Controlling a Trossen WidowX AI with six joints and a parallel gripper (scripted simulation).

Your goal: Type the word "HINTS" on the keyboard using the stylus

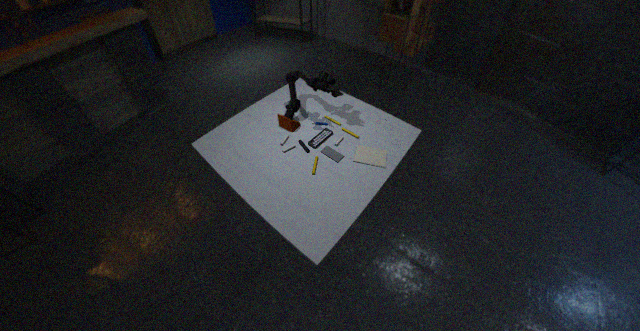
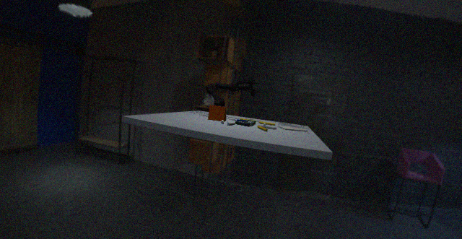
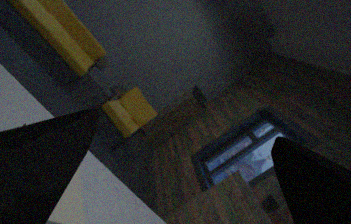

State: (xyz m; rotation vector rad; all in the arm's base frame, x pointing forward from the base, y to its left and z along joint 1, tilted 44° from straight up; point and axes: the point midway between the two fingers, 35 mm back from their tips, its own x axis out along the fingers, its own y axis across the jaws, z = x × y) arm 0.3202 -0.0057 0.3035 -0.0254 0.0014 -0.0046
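Right now my gripper tip is 330 mm above the blue stylus, 150 mm past it and 50 mm to the left of it. The rest, counted from my gripper tip: grey slab: 340 mm below, 220 mm to the right, 130 mm ahead; then grey stylus tip: 330 mm below, 180 mm behind, 70 mm to the right; then dark stick: 330 mm below, 300 mm to the right, 60 mm behind.
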